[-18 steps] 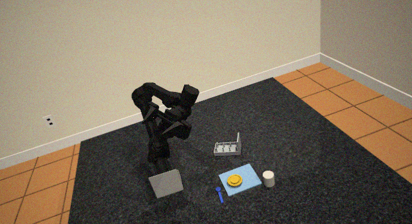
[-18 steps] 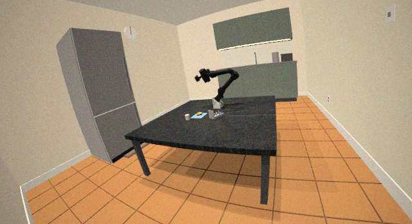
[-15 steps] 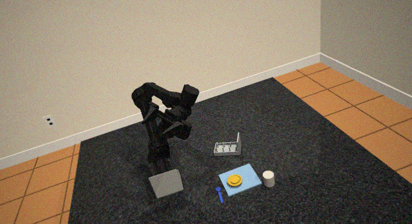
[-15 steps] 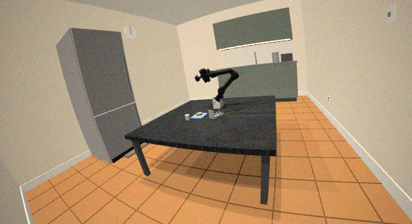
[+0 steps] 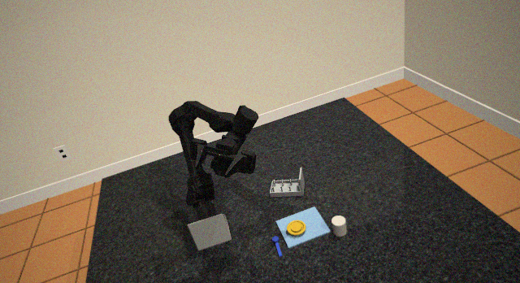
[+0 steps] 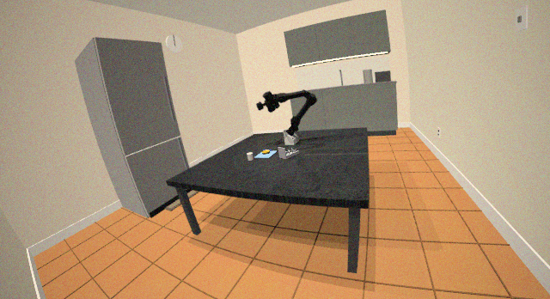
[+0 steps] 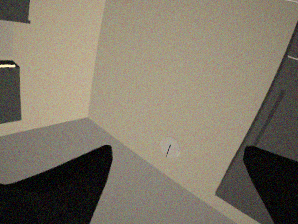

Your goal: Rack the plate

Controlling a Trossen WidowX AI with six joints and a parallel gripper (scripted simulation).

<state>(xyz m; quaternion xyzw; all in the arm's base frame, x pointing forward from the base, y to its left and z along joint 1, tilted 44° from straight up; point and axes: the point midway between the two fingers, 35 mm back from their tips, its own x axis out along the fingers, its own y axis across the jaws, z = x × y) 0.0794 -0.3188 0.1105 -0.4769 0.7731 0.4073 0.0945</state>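
Now: gripper tip 20 cm short of the yellow plate, 8 cm to the right of it and 38 cm above it. Round my gripper tip: mat 23 cm ahead, 9 cm to the left, 39 cm below; then blue spoon 12 cm ahead, 5 cm to the left, 39 cm below; then white cup 33 cm ahead, 1 cm to the left, 37 cm below.
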